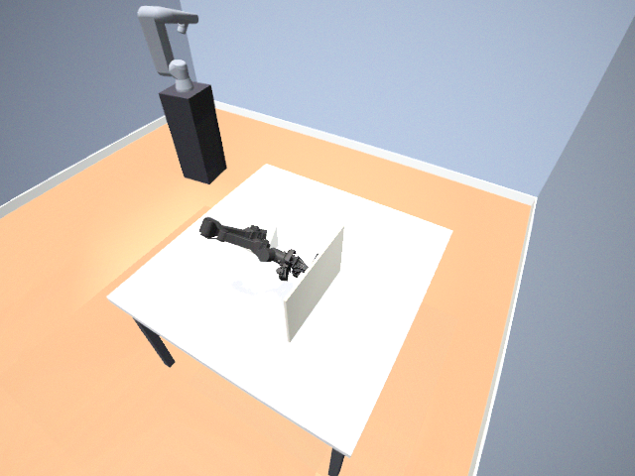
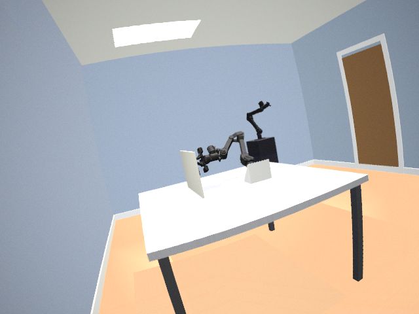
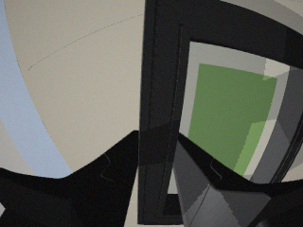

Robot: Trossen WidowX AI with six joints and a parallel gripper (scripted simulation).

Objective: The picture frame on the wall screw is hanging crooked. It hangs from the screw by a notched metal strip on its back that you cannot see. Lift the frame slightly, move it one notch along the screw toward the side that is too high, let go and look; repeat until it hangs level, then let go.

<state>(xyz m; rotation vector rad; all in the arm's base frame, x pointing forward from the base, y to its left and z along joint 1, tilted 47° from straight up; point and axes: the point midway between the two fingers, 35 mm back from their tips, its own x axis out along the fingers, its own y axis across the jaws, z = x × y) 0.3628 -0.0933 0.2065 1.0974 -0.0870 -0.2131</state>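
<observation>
Right now the picture frame is 1 cm ahead of my gripper tip, 2 cm to the left of it and 5 cm below it. The rest, counted from my gripper tip: cream wall panel 2 cm ahead, 7 cm below.
</observation>
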